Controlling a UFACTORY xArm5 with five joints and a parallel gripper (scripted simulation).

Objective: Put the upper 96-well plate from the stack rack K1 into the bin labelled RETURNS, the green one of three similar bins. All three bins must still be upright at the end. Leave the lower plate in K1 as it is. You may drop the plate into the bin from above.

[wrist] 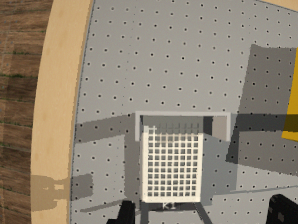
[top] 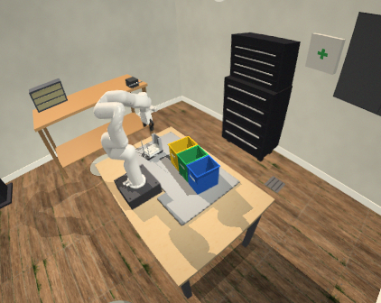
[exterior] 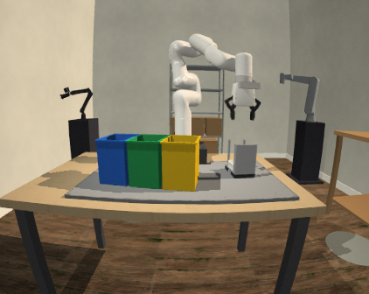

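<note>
My gripper is now 22 cm above the white 96-well plate. The rest, counted from my hand: yellow bin 26 cm to the right, 17 cm below, 13 cm ahead; then green bin 39 cm to the right, 17 cm below, 12 cm ahead; then blue bin 52 cm to the right, 17 cm below, 11 cm ahead.
</note>
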